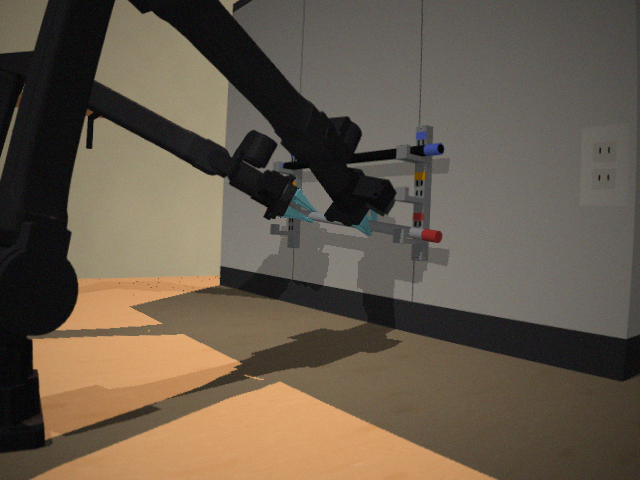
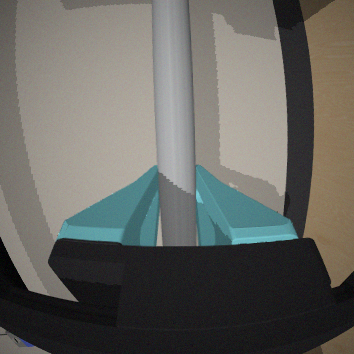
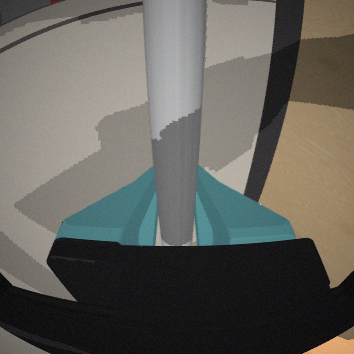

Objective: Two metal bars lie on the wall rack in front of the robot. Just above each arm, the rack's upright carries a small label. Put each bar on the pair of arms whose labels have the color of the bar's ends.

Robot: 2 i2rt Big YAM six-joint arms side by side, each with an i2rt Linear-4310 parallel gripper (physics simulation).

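Places are measured from the left arm's base along level axes (x left, y back, z up), in millimetres.
Pixels of known places: left gripper, fingertip midpoint: point(image 1: 315, 217) point(image 2: 176, 174); right gripper, fingertip midpoint: point(image 1: 371, 230) point(image 3: 175, 174).
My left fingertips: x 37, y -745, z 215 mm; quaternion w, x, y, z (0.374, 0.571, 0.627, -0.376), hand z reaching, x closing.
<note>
Ahead of a thing's pixels: the offset from my left fingertips to its top centre. "pt": to the spot under its first point.
A grey bar point(image 1: 382, 226) point(image 2: 173, 90) point(image 3: 175, 60) with a red end @(pt dz -28, dx -320, dy -125 mm) point(image 1: 433, 236) runs along the lower part of the rack. Its right stretch is at the lower right rack arm point(image 1: 399, 236), below the red label @(pt dz +7, dx -254, dy -127 mm) point(image 1: 418, 216); whether it rests there I cannot tell. Its other end is hidden by my left gripper. My left gripper point(image 1: 313, 215) point(image 2: 176, 174) and right gripper point(image 1: 369, 227) point(image 3: 176, 169) are shut on this bar. A black bar @(dz +136, dx -71, dy -43 mm) point(image 1: 379, 156) with blue ends @(pt dz +124, dx -306, dy -128 mm) point(image 1: 434, 149) lies on the top rack arms, below the blue label @(pt dz +157, dx -254, dy -128 mm) point(image 1: 421, 135).
The right upright @(dz +176, dx -259, dy -113 mm) point(image 1: 426, 201) also carries a yellow label @(pt dz +81, dx -253, dy -127 mm) point(image 1: 419, 176) above an empty middle arm point(image 1: 408, 195). The lower left rack arm point(image 1: 278, 229) shows below my left gripper. A wall outlet @(pt dz +86, dx -554, dy -271 mm) point(image 1: 604, 164) is at the right. A dark baseboard point(image 1: 491, 328) runs along the wall.
</note>
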